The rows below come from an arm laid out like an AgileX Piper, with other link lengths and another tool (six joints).
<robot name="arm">
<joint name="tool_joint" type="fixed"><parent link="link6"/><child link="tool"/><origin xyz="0.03 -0.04 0.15" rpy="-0.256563 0 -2.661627"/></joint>
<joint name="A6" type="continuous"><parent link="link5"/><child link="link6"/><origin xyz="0 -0.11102 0" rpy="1.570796 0 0"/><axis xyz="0 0 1"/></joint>
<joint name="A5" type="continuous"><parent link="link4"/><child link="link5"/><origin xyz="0 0 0" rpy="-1.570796 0 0"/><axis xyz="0 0 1"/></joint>
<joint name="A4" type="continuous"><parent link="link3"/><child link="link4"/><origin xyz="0.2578 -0.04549 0" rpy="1.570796 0 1.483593"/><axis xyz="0 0 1"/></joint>
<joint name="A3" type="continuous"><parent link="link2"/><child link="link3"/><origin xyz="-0.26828 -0.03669 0"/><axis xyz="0 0 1"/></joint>
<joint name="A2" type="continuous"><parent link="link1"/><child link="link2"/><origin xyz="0 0 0" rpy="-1.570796 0 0"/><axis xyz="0 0 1"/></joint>
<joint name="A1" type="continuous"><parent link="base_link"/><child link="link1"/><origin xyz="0 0 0.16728"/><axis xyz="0 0 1"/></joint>
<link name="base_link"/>
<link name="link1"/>
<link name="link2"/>
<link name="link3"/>
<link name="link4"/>
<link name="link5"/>
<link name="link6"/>
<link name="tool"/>
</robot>
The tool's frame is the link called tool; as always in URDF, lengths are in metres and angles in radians. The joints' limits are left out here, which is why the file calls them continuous.
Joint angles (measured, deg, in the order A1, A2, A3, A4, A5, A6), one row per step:
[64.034 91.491 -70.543 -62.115 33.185 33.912]
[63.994 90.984 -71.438 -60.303 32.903 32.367]
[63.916 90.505 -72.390 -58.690 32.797 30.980]
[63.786 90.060 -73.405 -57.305 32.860 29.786]
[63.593 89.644 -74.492 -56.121 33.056 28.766]
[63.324 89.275 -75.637 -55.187 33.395 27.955]
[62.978 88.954 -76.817 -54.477 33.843 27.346]
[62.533 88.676 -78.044 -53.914 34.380 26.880]
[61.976 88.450 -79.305 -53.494 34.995 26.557]
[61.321 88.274 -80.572 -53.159 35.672 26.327]
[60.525 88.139 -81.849 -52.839 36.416 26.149]
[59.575 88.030 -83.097 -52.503 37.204 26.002]
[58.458 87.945 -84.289 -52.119 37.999 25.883]
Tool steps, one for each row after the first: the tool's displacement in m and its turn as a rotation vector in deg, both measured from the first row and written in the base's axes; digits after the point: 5 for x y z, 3 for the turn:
[-0.00149 0.00271 0.00705 1.012 0.252 0.454]
[-0.00232 0.00457 0.01476 2.004 0.376 0.729]
[-0.00236 0.00548 0.02308 2.984 0.374 0.804]
[-0.00164 0.00550 0.03203 3.973 0.264 0.693]
[-0.00001 0.00443 0.04141 4.938 0.041 0.363]
[0.00242 0.00231 0.05095 5.881 -0.264 -0.169]
[0.00565 -0.00088 0.06064 6.816 -0.620 -0.900]
[0.00972 -0.00523 0.07028 7.732 -1.016 -1.839]
[0.01439 -0.01061 0.07957 8.605 -1.416 -2.949]
[0.01977 -0.01731 0.08841 9.442 -1.784 -4.269]
[0.02578 -0.02539 0.09659 10.235 -2.100 -5.786]
[0.03233 -0.03480 0.10388 10.993 -2.336 -7.485]

